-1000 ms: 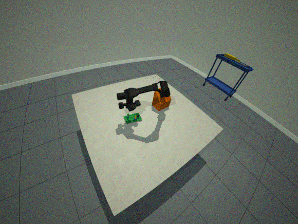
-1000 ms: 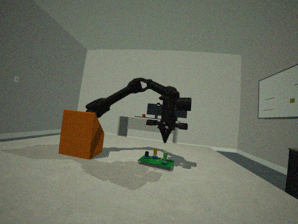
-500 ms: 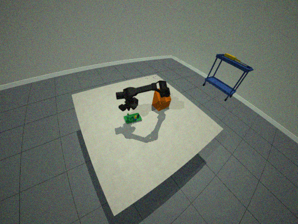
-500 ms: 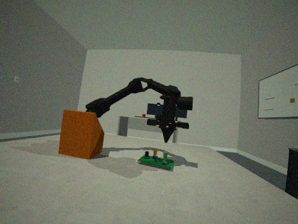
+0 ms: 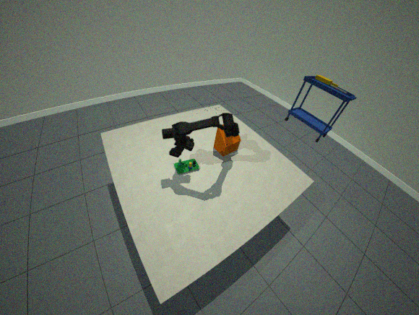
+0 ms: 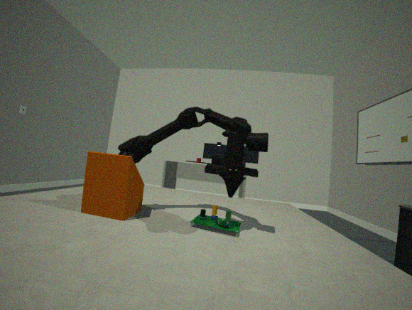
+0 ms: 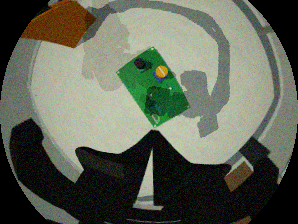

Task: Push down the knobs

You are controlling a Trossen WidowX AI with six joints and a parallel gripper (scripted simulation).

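My gripper tip is now 60 mm above the green knob. Round my gripper tip: yellow knob 60 mm to the left, 60 mm below, 50 mm behind.
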